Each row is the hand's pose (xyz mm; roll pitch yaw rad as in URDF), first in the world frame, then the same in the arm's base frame.
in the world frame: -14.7 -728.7 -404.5 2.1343 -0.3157 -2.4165
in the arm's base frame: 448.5 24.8 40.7 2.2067 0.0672 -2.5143
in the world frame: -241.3 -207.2 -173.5 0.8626 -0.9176 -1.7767
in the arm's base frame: 185.0 524.3 281.1 1.2138 -0.6176 -2.1133
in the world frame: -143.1 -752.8 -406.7 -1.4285 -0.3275 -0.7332
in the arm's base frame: 327.5 16.5 -8.0 -1.0210 -0.4171 -0.9721
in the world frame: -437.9 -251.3 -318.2 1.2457 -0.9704 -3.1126
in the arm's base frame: 47.8 527.6 74.4 1.0192 -0.6133 -3.0371
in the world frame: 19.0 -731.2 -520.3 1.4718 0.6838 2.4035
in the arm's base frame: 519.6 37.3 -55.9 0.9603 0.7357 1.9772
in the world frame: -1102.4 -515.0 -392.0 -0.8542 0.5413 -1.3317
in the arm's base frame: -564.4 358.6 -262.0 -0.3956 0.6080 -1.1679
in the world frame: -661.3 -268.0 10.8 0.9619 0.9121 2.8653
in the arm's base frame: -275.3 483.4 302.5 0.3084 1.1013 2.2164
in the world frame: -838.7 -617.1 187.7 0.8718 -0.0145 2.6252
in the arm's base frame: -521.3 133.1 340.8 0.5306 0.1763 2.5085
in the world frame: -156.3 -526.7 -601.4 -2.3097 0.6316 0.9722
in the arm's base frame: 394.1 271.3 -148.7 -2.4778 0.2721 0.8088
